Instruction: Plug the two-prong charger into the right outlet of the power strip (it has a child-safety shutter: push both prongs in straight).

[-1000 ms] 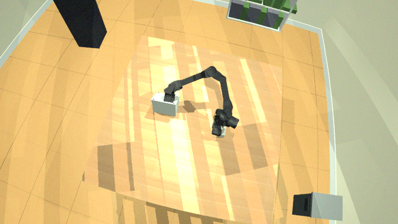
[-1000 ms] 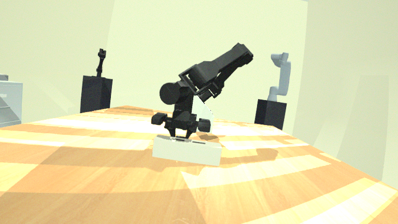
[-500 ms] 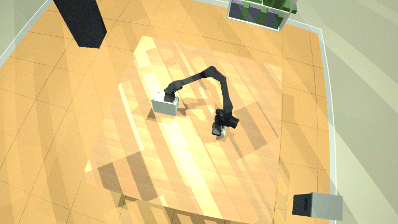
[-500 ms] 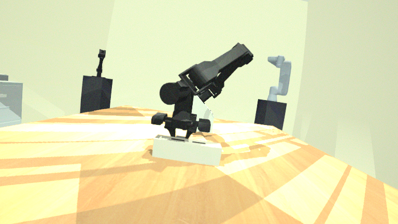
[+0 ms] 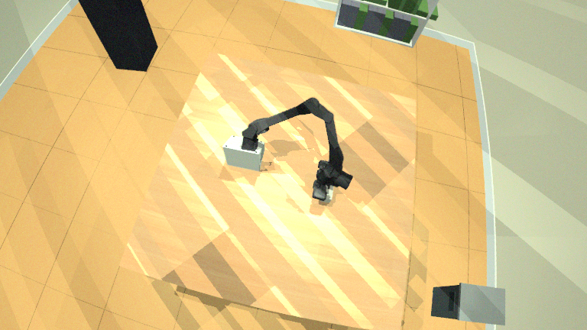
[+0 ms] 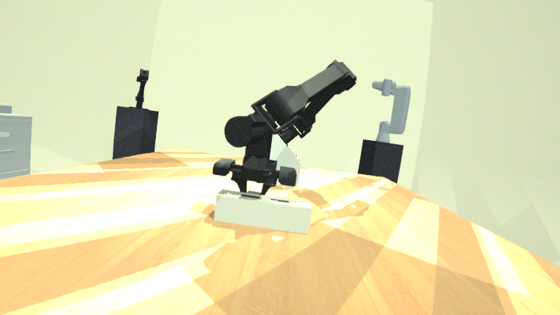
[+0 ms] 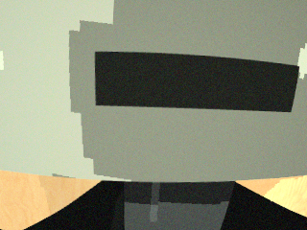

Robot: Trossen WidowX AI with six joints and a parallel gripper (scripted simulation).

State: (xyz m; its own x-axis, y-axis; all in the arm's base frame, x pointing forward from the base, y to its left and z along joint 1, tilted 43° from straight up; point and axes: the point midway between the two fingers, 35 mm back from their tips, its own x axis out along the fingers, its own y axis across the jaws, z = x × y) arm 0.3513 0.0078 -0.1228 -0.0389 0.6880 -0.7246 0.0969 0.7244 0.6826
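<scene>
Right now my gripper tip is 20 mm short of the two-prong charger and 10 mm below it.
</scene>
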